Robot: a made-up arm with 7 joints.
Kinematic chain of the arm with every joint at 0, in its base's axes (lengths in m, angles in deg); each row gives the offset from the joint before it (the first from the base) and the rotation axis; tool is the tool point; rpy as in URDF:
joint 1: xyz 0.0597 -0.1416 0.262 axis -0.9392 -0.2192 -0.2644
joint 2: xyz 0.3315 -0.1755 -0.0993 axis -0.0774 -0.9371 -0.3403
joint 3: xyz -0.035 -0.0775 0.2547 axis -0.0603 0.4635 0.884
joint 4: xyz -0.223 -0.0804 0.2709 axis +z
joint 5: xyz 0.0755 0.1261 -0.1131 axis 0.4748 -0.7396 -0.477
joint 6: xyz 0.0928 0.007 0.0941 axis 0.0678 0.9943 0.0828
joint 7: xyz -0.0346 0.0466 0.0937 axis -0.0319 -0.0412 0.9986
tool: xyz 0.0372 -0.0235 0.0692 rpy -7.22 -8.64 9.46
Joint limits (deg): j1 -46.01..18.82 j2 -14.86..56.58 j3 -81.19..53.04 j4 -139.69..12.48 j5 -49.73..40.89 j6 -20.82..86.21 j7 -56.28..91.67
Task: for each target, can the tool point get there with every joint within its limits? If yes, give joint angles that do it. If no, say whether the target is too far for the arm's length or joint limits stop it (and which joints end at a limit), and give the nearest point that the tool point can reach.
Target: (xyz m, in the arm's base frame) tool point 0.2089 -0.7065 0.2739
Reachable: yes | joints -31.56 3.61 -61.54 -64.04 -33.64 59.85 6.47
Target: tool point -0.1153 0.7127 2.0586
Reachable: no: too far | nearest point 0.1661 -0.1417 0.9171 | short by 1.453 m
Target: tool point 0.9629 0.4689 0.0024
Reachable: no: joint limits stop it (at a limit: joint 1, joint 2, joint 3, joint 5, joint 7) | nearest point 0.7653 -0.1699 0.1329 | short by 0.681 m
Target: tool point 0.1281 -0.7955 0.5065
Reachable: yes | joints -26.23 -9.40 -33.69 -126.25 -19.32 3.09 -35.71
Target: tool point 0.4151 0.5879 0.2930
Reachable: no: joint limits stop it (at a limit: joint 1, joint 2, joint 4, joint 5, joint 7) | nearest point 0.1250 0.0536 0.3712 | short by 0.613 m
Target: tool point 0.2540 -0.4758 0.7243
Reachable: yes | joints -17.22 0.65 -36.07 -2.91 11.72 22.10 -31.69
